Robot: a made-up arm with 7 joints. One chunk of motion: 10 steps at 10 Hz.
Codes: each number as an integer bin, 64 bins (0 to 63) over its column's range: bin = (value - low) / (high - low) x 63, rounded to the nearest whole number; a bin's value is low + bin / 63 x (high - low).
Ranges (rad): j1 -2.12..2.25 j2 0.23..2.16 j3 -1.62..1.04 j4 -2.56..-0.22 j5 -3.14..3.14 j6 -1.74..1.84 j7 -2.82..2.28
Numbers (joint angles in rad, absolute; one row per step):
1: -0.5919 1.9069 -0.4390 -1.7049 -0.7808 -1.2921 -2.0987
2: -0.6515 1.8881 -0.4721 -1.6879 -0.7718 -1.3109 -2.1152
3: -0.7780 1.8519 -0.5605 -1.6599 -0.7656 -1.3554 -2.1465
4: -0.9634 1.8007 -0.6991 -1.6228 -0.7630 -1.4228 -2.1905
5: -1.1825 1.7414 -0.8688 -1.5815 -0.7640 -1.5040 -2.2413
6: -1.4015 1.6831 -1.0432 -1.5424 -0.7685 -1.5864 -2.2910
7: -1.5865 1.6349 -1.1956 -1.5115 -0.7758 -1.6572 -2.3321
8: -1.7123 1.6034 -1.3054 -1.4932 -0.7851 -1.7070 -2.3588
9: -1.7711 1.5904 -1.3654 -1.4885 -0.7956 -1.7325 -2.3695
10: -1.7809 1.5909 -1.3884 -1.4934 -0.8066 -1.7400 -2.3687
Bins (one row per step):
1: 22 55 28 23 24 8 9
2: 21 54 27 23 24 8 9
3: 19 53 25 24 24 7 8
4: 17 51 22 25 24 6 8
5: 14 49 18 26 24 4 7
6: 10 47 14 27 24 3 7
7: 8 46 10 28 24 1 6
8: 6 45 7 29 24 1 6
9: 5 44 6 29 24 0 6
10: 5 44 5 29 23 0 6

